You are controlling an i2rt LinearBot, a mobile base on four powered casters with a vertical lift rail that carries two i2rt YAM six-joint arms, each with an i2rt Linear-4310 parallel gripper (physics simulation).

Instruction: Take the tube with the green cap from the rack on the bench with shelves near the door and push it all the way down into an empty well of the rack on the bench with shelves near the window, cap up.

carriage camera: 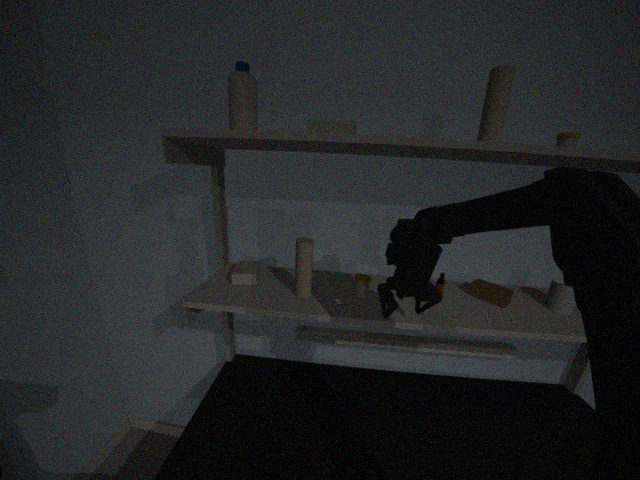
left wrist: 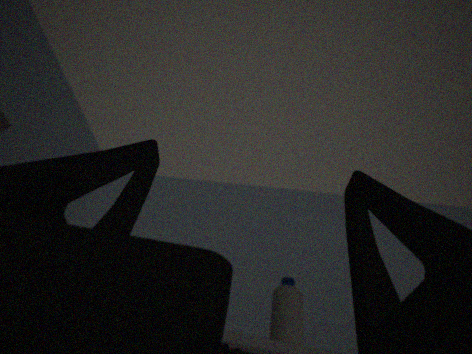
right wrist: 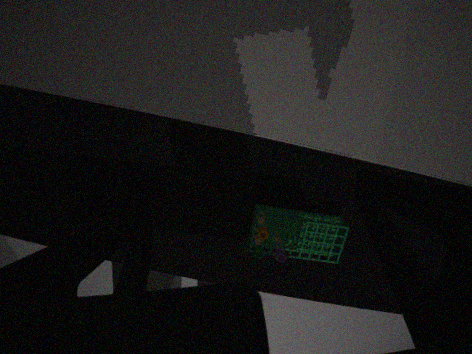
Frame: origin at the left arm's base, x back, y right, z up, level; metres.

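Where they show: left gripper, fingertip midpoint: (left wrist: 251, 165); right gripper, fingertip midpoint: (carriage camera: 400, 314) (right wrist: 250, 198).
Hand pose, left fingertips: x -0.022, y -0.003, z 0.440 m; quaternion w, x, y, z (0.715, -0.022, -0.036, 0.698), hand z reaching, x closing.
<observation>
Things, the pixels of their top centre, and the offset from my left fingertips. "*": a spot on its surface instead. Level surfaces: height alone.
- green rack at its top centre: (right wrist: 298, 239) dy +0.722, dx -0.136, dz -0.797 m
- purple cap at its top centre: (right wrist: 281, 258) dy +0.679, dx -0.126, dz -0.735 m
- upper shelf at its surface level: dz +0.041 m
- blue-capped bottle at a spot on its surface: (left wrist: 286, 312) (carriage camera: 235, 100) * dy +0.133, dx -0.541, dz +0.143 m
- tall cylinder at a spot on its surface: (carriage camera: 497, 103) * dy +0.767, dx -0.481, dz +0.158 m
- yellow-lidded jar at a spot on its surface: (carriage camera: 568, 138) * dy +1.019, dx -0.525, dz +0.105 m
- small orange bottle at a spot on its surface: (carriage camera: 440, 286) * dy +0.746, dx -0.529, dz -0.344 m
- orange block at a spot on its surface: (carriage camera: 490, 292) * dy +0.920, dx -0.534, dz -0.362 m
- black surface at its surface level: dz -0.854 m
A green rack (right wrist: 324, 241) lies low in the right wrist view on a dark surface, with open wells at its right part. Small orange caps (right wrist: 262, 234) show at its left end and a purple cap (right wrist: 280, 256) at its near edge. A green cap cannot be told apart from the rack in this dim light. My right gripper (carriage camera: 403, 313) is open and empty, pointing down in front of the lower shelf in the carriage view; its fingers are mostly lost in the dark in the right wrist view. My left gripper (left wrist: 251, 165) is open and empty, held up against the wall and ceiling.
The upper shelf (carriage camera: 392, 147) bears a blue-capped bottle (carriage camera: 242, 105) (left wrist: 286, 312), a tall cylinder (carriage camera: 497, 103) and a yellow-lidded jar (carriage camera: 568, 138). The lower shelf (carriage camera: 268, 305) bears a cylinder (carriage camera: 303, 268), a small orange bottle (carriage camera: 440, 286) and an orange block (carriage camera: 490, 292). A black surface (carriage camera: 361, 423) spans the front.
</observation>
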